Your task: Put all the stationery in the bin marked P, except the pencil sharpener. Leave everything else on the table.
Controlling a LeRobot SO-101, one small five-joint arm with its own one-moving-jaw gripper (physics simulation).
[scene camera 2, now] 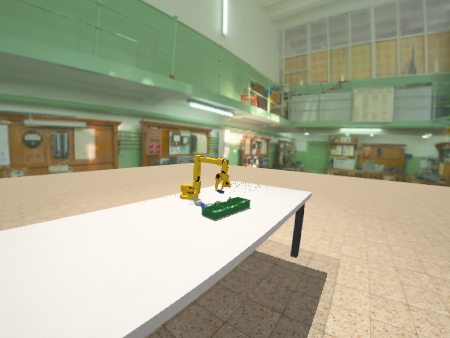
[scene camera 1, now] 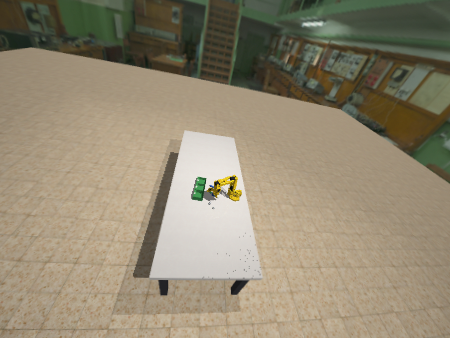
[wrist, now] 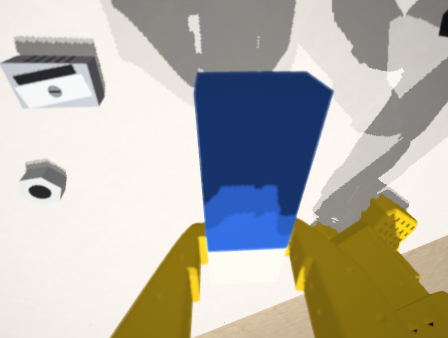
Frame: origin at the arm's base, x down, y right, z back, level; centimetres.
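Seen in the pictures: hand, its tool point: [scene camera 2: 220, 190] [scene camera 1: 216, 197] [wrist: 207, 237]; arm's base, origin of its link: [scene camera 2: 191, 197] [scene camera 1: 232, 196] [wrist: 346, 224].
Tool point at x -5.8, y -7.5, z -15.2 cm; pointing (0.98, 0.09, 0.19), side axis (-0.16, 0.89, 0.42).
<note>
Pixels of each thing's top centre, then the offset from my tool point to it. "spot": a spot on its surface instead. Level surfaces: height alone.
- eraser, centre of its top: [wrist: 258, 231] [scene camera 2: 219, 189] dx -0.9, dy +1.6, dz -0.7 cm
- green bin row, a spot on its surface: [scene camera 2: 233, 208] spot: dx +3.5, dy +13.3, dz -17.9 cm
- grey metal pencil sharpener, centre of its top: [wrist: 52, 87] dx +4.7, dy -2.7, dz -4.8 cm
- small blue thing, centre of its top: [scene camera 2: 203, 205] dx +4.4, dy +16.7, dz -2.7 cm
- grey hex nut, centre of its top: [wrist: 40, 192] dx +5.0, dy -7.2, dz -1.6 cm
- black thing, a spot on its surface: [wrist: 444, 27] spot: dx +5.6, dy +12.9, dz +0.8 cm
- white table, height of its surface: dx +5.8 cm
My gripper [scene camera 1: 212, 191] [scene camera 2: 220, 189] [wrist: 249, 235] is shut on a blue block with a white end, which looks like an eraser [scene camera 2: 220, 191] [wrist: 252, 150]. Its jaws press on the two sides near the white end. The eraser is held up off the table, behind the green bin row [scene camera 1: 197, 199] [scene camera 2: 233, 208] in scene camera 2. The bin letters are too small to read. A grey metal pencil sharpener [wrist: 75, 94] with a screw and a dark slot lies on the table at the upper left of the wrist view. Another small blue thing [scene camera 2: 202, 205] lies near the left end of the bins in scene camera 2.
A grey hex nut [wrist: 48, 175] lies below the sharpener in the wrist view. Part of a black thing [wrist: 444, 27] shows at the upper right edge. The yellow arm base [scene camera 1: 234, 195] [scene camera 2: 189, 190] stands near the edge of the white table [scene camera 1: 200, 240] [scene camera 2: 125, 260].
</note>
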